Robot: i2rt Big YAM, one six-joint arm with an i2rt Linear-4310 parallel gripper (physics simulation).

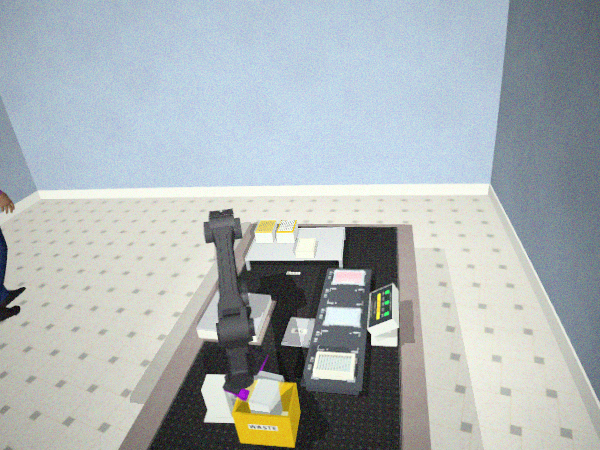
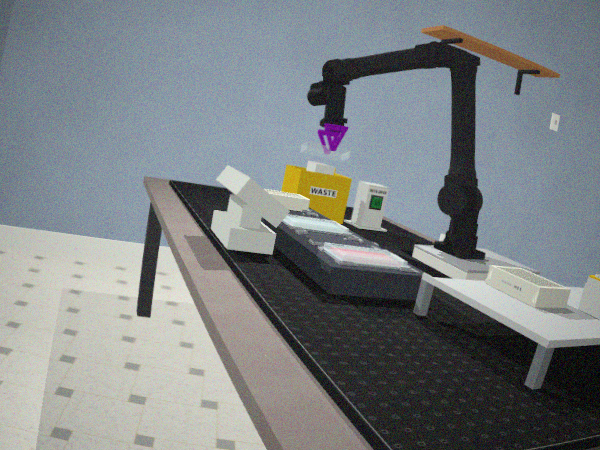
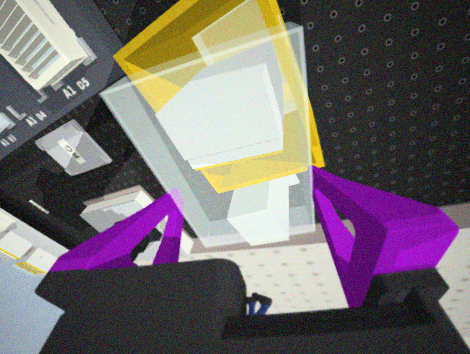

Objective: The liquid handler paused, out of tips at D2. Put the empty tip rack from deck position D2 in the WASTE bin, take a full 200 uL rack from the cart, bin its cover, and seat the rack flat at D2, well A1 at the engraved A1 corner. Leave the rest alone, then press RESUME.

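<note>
My gripper is shut on the clear rack cover and holds it just above the yellow WASTE bin. The empty white tip rack stands tilted inside the bin. On the dark deck, position D2 is bare, between the pink plate and the pale blue plate. An uncovered rack sits on the white cart.
Two yellow-topped racks stand at the cart's back. The RESUME box is beside the bin. A slotted rack fills D5. A status panel and an RG pad flank the deck. A person is at the left edge.
</note>
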